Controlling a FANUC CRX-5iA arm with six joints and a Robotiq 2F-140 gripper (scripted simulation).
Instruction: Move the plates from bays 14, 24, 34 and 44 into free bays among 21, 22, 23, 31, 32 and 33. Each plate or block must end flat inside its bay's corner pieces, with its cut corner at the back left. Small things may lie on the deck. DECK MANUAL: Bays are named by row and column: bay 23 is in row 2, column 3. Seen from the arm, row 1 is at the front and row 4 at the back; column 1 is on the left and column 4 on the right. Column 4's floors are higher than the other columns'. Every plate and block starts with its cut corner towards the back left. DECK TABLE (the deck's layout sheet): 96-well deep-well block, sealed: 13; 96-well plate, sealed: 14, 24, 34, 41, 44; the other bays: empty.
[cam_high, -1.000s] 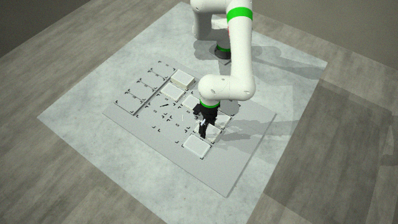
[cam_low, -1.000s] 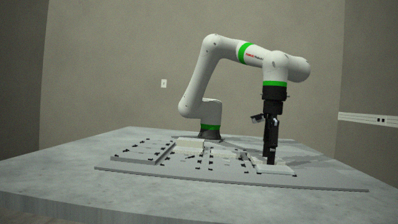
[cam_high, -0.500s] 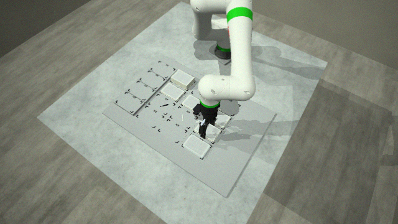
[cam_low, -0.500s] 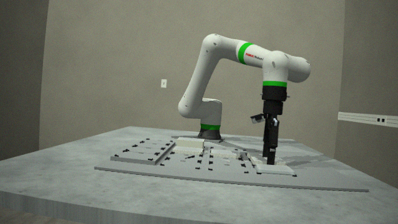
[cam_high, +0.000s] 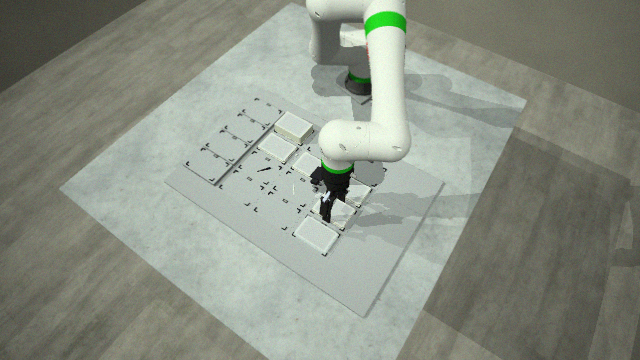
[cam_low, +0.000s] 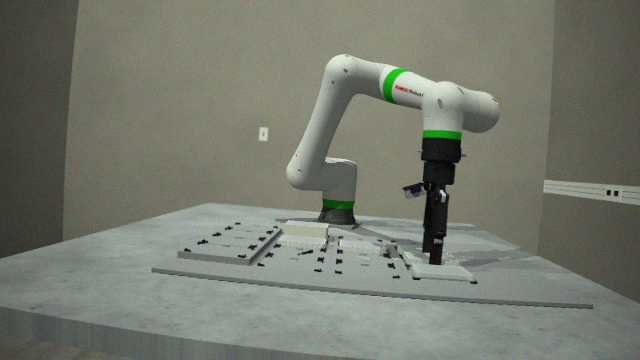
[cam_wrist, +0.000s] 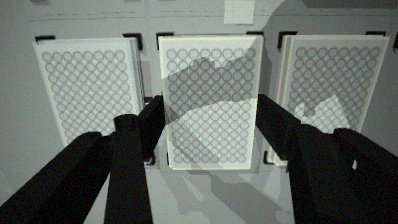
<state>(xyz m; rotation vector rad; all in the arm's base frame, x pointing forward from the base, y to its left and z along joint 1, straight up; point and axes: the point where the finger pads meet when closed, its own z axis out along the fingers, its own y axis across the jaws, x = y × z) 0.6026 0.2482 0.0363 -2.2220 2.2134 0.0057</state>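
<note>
Right now my hand is 110 mm short of the plate and 30 mm above it. Also, from my hand: sealed deep-well block 210 mm behind, 330 mm to the right, 10 mm below; then white tip 10 mm ahead, 170 mm to the right, 30 mm below; then thin black stick 310 mm to the right, 30 mm below.
</note>
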